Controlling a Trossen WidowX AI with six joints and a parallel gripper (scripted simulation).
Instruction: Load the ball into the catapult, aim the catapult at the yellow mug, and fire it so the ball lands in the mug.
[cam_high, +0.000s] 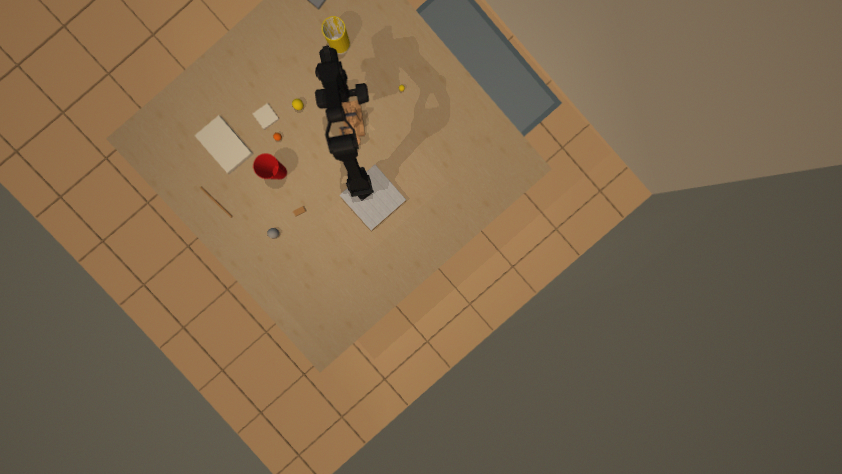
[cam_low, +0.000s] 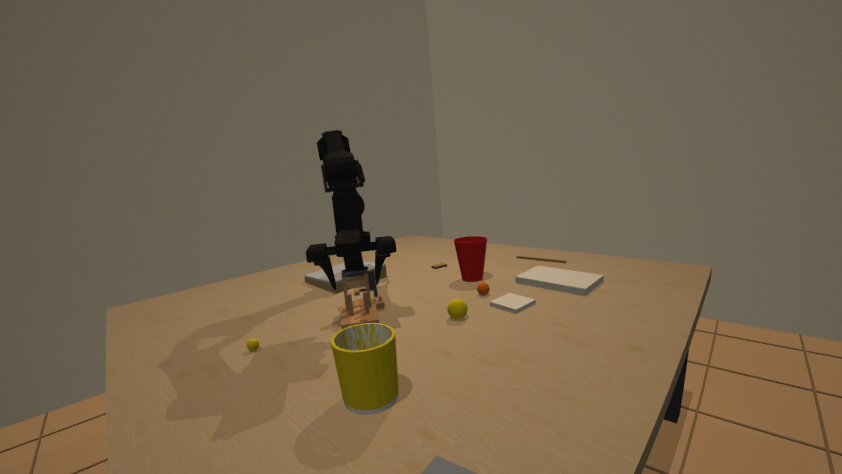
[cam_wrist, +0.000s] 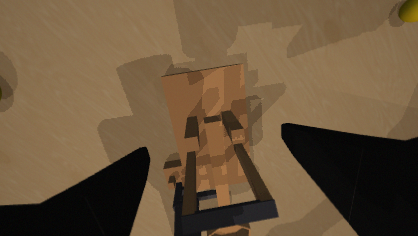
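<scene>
My gripper tip is now 10 cm short of the orange ball, 30 cm to the right of it and 7 cm above it. From my gripper tip the other things lie so: wooden catapult 6 cm behind, 5 cm to the left, 3 cm below; then larger yellow ball 15 cm ahead, 16 cm to the left, 6 cm below; then small yellow ball 5 cm behind, 22 cm to the right, 7 cm below.
</scene>
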